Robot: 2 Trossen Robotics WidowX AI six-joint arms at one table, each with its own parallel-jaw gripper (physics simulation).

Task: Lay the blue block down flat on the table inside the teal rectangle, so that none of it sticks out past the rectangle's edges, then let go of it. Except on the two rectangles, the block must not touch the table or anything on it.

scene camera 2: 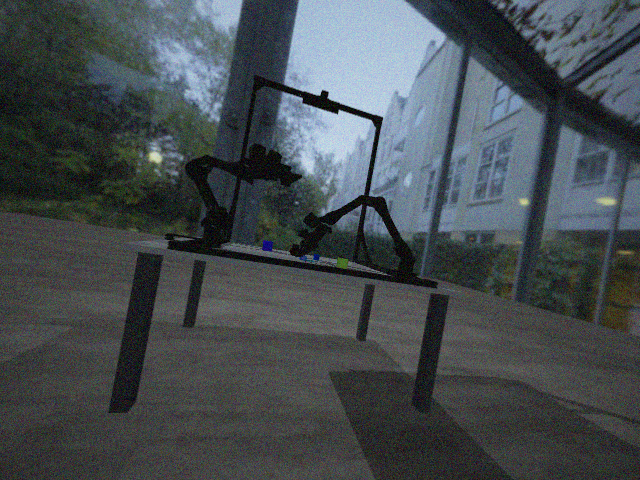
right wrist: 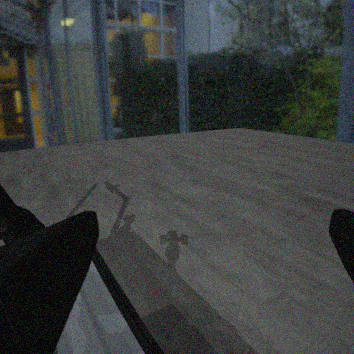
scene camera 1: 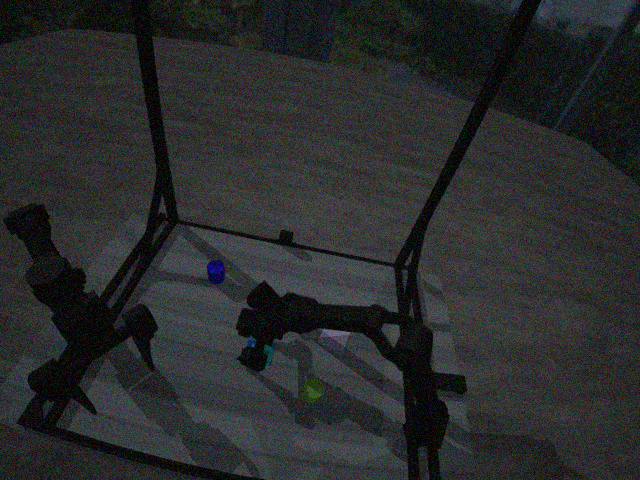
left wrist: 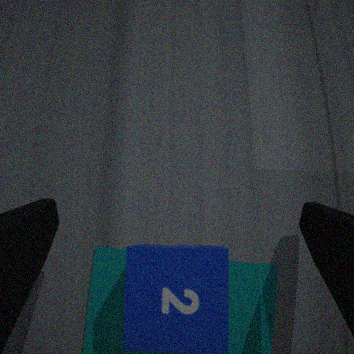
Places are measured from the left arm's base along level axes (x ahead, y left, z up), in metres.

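Where they show: left gripper, fingertip midpoint: [scene camera 2: 297,256] [scene camera 1: 243,345] [left wrist: 181,212]; right gripper, fingertip midpoint: [scene camera 2: 296,172] [right wrist: 214,222] [scene camera 1: 124,391]; left arm's base at its link origin: [scene camera 2: 404,274] [scene camera 1: 420,432]; right arm's base at its link origin: [scene camera 2: 210,242].
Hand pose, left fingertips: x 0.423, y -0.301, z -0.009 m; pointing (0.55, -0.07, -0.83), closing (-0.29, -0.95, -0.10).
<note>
Each offset is from my left fingertips to the top centre of the thing. "*": to the spot under its first point.
The blue block {0.026 m back, 0.009 m left, 0.009 m up} [scene camera 1: 251,343] [scene camera 2: 303,258] [left wrist: 176,300], marked with a white 2, lies flat on the teal rectangle {* 0.068 m back, 0.027 m left, 0.008 m down} [scene camera 1: 268,353] [left wrist: 103,265]. In the left wrist view its upper edge overlaps the rectangle's upper edge and shows slightly beyond it toward the right; its lower end is cut off. My left gripper [scene camera 1: 249,363] [scene camera 2: 296,251] [left wrist: 181,212] is open and empty, low over the block's end, with its fingers wide to either side of the block and apart from it. My right gripper [scene camera 1: 124,391] [scene camera 2: 297,178] [right wrist: 214,222] is open and empty, high above the table.
A lilac rectangle {* 0.264 m back, 0.001 m right, 0.009 m down} [scene camera 1: 334,338] lies right of the teal one, partly under the left arm. A yellow-green cylinder {0.168 m back, 0.148 m left, 0.034 m up} [scene camera 1: 312,389] [scene camera 2: 342,262] stands at the lower right. A dark blue cylinder {0.079 m ahead, 0.245 m right, 0.044 m up} [scene camera 1: 215,271] [scene camera 2: 267,245] stands at the upper left. A small blue object {0.143 m back, 0.062 m right, 0.021 m up} [scene camera 2: 315,256] is near the block.
</note>
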